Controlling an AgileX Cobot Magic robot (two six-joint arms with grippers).
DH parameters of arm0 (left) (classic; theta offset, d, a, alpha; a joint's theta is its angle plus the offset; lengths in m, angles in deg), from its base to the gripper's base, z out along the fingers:
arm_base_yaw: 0 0.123 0 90
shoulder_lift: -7.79 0 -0.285 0
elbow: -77.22 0 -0.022 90
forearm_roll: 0 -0.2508 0 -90
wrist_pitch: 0 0 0.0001 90
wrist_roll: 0 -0.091 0 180
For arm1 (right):
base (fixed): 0 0 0 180
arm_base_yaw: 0 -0.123 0 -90
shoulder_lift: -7.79 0 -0.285 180
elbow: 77.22 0 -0.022 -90
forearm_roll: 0 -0.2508 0 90
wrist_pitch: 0 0 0.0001 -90
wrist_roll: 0 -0.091 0 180
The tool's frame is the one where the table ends.
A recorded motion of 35 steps. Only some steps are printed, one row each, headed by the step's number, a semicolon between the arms.
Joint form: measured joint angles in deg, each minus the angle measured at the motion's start. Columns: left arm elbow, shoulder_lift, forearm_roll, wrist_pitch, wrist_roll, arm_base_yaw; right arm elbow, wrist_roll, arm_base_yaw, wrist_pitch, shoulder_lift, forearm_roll.
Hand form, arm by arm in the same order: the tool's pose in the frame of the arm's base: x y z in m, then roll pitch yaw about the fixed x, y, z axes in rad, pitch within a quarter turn. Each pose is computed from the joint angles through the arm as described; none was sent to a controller.
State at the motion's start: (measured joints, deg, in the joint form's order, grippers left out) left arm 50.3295 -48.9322 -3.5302 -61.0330 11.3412 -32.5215; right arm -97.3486 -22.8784 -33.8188 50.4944 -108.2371 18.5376
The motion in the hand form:
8: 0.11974 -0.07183 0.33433 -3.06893 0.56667 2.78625; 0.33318 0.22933 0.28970 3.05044 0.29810 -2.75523
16: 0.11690 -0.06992 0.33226 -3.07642 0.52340 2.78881; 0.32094 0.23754 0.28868 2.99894 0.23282 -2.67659
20: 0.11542 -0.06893 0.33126 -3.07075 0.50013 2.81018; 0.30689 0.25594 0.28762 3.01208 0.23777 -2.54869
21: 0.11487 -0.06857 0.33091 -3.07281 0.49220 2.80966; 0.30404 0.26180 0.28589 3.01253 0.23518 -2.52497
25: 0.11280 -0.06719 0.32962 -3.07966 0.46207 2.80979; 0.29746 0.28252 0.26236 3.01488 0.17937 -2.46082
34: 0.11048 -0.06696 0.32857 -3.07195 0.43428 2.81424; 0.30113 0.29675 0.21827 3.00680 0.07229 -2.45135
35: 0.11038 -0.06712 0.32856 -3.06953 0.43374 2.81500; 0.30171 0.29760 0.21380 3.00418 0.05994 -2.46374
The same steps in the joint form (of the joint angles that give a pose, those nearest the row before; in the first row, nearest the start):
8: 0.00 -0.05 0.86 -2.71 0.09 0.00; -0.26 12.07 -0.36 16.11 0.00 -20.29
16: 0.00 -0.04 0.86 -5.22 0.38 0.00; -0.26 16.83 -1.29 19.61 0.00 -25.07
20: 0.00 -0.04 0.86 -6.51 1.54 0.00; -0.26 20.87 -4.56 19.70 -0.15 -25.30
21: 0.00 -0.04 0.86 -6.98 1.55 0.00; -0.53 21.36 -5.45 19.74 -0.59 -25.41
25: 0.00 -0.04 0.86 -8.75 1.66 0.00; -0.60 22.30 -8.22 19.74 -3.96 -25.67
34: 0.00 -0.04 1.57 -10.20 1.76 0.00; -0.60 22.13 -9.16 19.74 -10.04 -26.47
35: 0.00 -0.04 1.71 -10.20 1.76 0.00; -0.60 21.46 -9.16 19.74 -10.65 -26.62

